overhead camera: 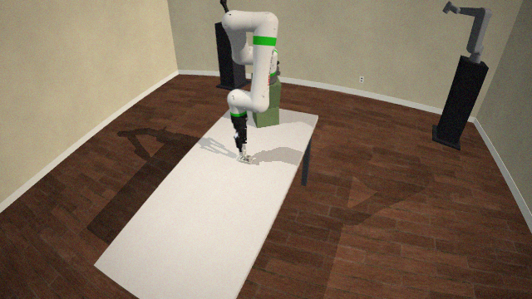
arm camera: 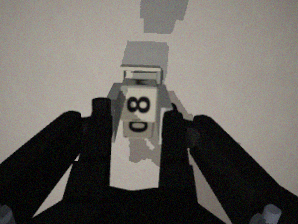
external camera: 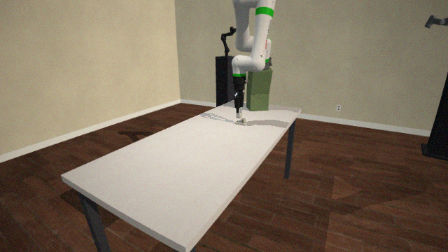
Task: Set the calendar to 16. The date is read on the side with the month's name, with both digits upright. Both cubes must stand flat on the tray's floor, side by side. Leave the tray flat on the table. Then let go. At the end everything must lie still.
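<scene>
The cube is 3 cm below my hand. Round my hand: white calendar tray: 8 cm below, 2 cm to the left.
</scene>
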